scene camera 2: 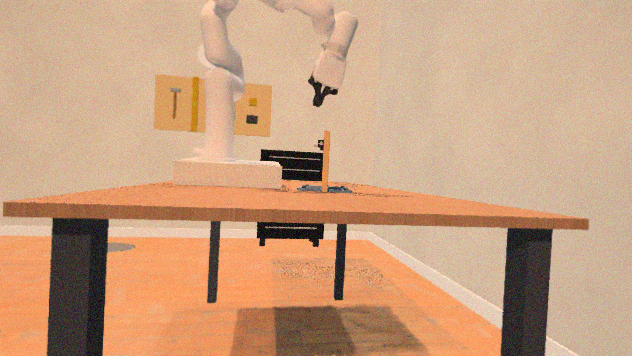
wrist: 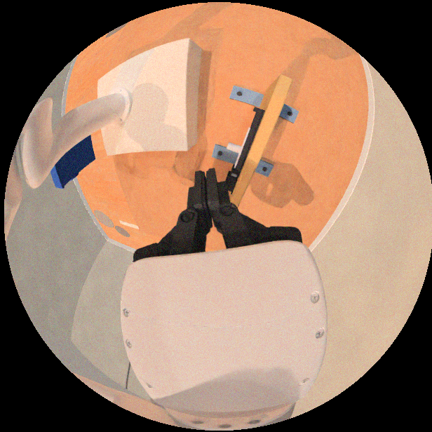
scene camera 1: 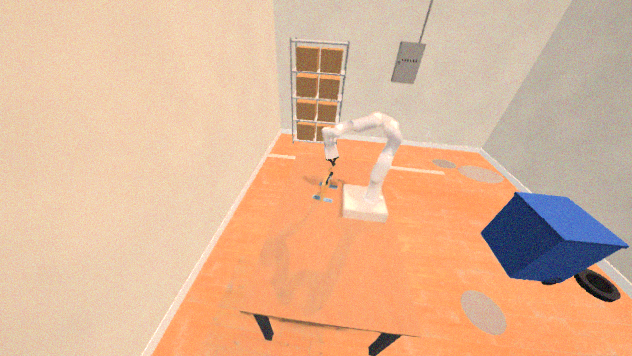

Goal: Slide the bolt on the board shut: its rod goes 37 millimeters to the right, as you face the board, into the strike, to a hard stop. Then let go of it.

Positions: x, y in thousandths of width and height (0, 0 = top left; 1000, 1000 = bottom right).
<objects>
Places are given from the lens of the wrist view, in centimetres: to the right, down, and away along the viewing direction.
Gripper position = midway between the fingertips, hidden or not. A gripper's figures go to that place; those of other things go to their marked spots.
my gripper (wrist: 480, 422): -1, -3, 12
upright tan board (wrist: 631, 235): 7, -15, 12
</objects>
